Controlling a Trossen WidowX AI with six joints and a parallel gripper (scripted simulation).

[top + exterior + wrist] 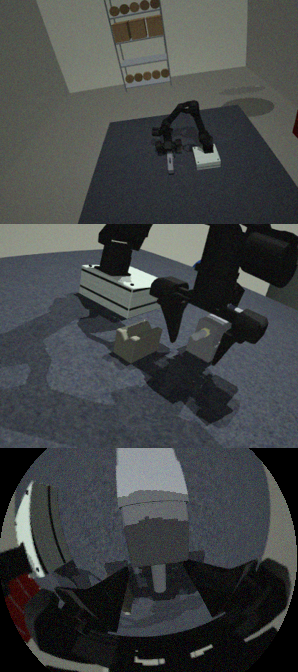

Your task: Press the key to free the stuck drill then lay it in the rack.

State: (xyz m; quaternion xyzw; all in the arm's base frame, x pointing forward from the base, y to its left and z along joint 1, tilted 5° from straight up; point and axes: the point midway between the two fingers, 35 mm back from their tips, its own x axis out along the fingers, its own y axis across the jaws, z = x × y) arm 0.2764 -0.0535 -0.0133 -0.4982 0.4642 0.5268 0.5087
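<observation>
The yellow drill is 50 mm to the left of my gripper tip and 30 mm above it. Also, from my gripper tip: light grey holder block (10 mm behind, 110 mm to the left, 20 mm above); rack (70 mm behind, 60 mm to the right); small dark key (10 mm behind, 140 mm to the left, 30 mm above).
</observation>
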